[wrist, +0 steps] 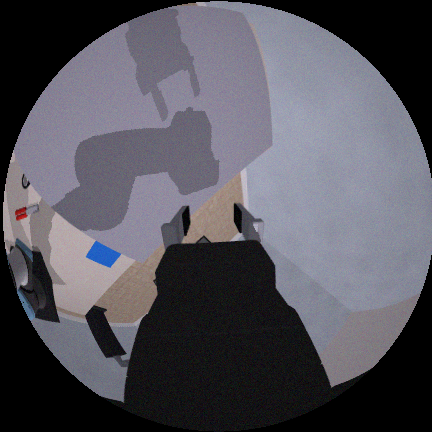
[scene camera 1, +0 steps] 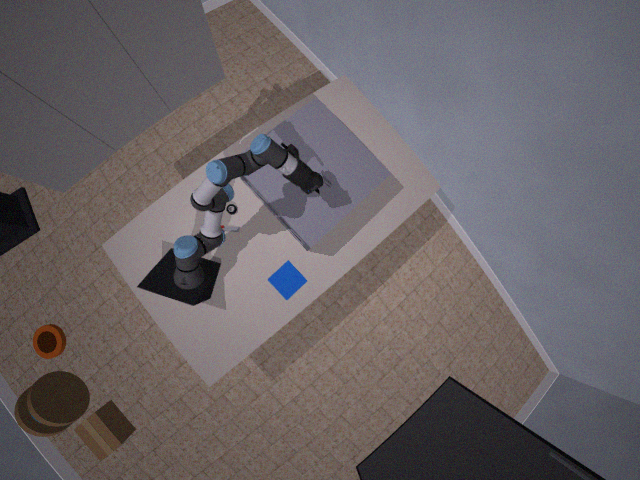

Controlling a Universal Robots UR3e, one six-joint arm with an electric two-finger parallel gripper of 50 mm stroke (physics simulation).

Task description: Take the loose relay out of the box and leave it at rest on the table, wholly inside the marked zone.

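Frame: origin at the arm's base, x ahead, y left, z up, level; centimetres.
Where they show: gripper, fingertip midpoint: [wrist: 211,213] [scene camera 1: 324,188]; arm's base, link origin: [scene camera 1: 189,277].
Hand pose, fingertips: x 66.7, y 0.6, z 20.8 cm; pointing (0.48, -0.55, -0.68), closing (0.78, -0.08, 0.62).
Each offset is from my fingertips to the top centre of the thing. "spot": to the spot under its first point. Level surfaces: height alone.
The box @[dx +4.9, dy +13.7, dz -12.2 cm] [scene camera 1: 361,165] [wrist: 240,90] shows as a large, flat grey-lavender surface over the far part of the table @[dz -32.6 cm] [scene camera 1: 217,341]; it looks like a closed top, and the inside is hidden. The relay does not show in either view. The marked zone, a blue square @[spot: dx -30.3, dy -24.2, dz -32.4 cm] [scene camera 1: 287,280] [wrist: 103,254], lies on the table near its right edge in the scene view, apart from the box. My gripper [scene camera 1: 323,187] [wrist: 211,213] is open, with nothing between its fingers. It hangs above the box's surface, and its shadow falls on that surface.
A black ring @[dx -36.7, dy +20.3, dz -30.7 cm] [scene camera 1: 232,208] [wrist: 25,181] and a red-handled tool @[dx -45.2, dy +13.9, dz -31.4 cm] [scene camera 1: 230,228] [wrist: 27,211] lie on the table between the arm's base and the box. The arm stands on a black base plate [scene camera 1: 155,281]. A wall [scene camera 1: 491,129] rises beyond the table's far edge.
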